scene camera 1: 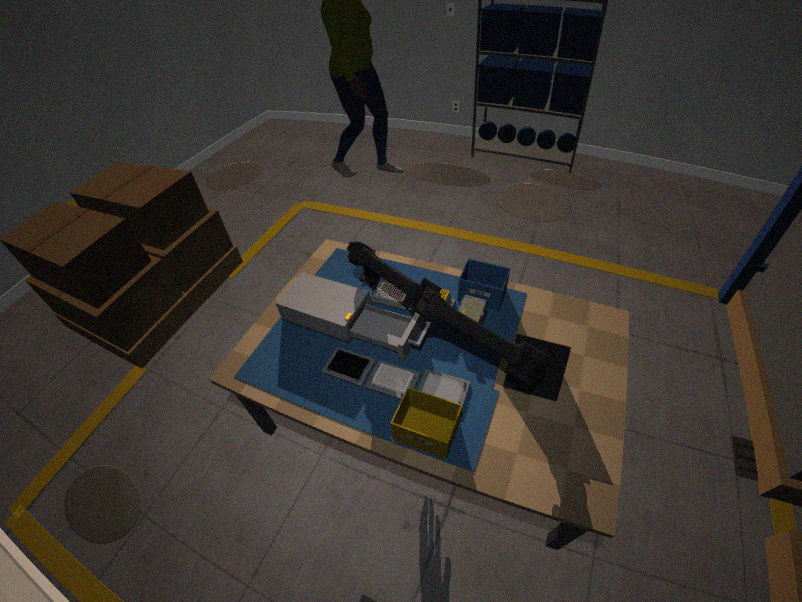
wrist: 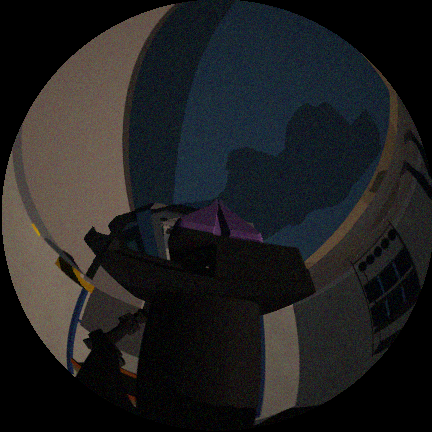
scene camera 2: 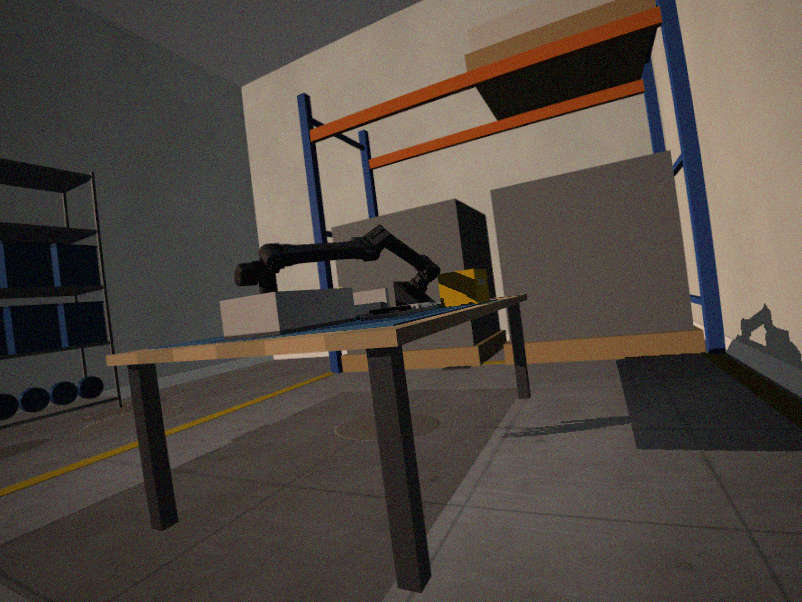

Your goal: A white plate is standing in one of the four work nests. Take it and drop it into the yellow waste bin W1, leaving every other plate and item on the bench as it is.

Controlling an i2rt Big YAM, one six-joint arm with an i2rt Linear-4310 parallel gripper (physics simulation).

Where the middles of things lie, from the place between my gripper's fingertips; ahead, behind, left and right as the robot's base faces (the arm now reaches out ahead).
Labels:
Right now my hand is 400 mm to the right of the black plate (scene camera 1: 345, 363), 70 mm past it and 20 mm below it. The rest, counted from my hand: smooth pale plate (scene camera 1: 449, 389) (420 mm behind, 390 mm to the left, 20 mm above).

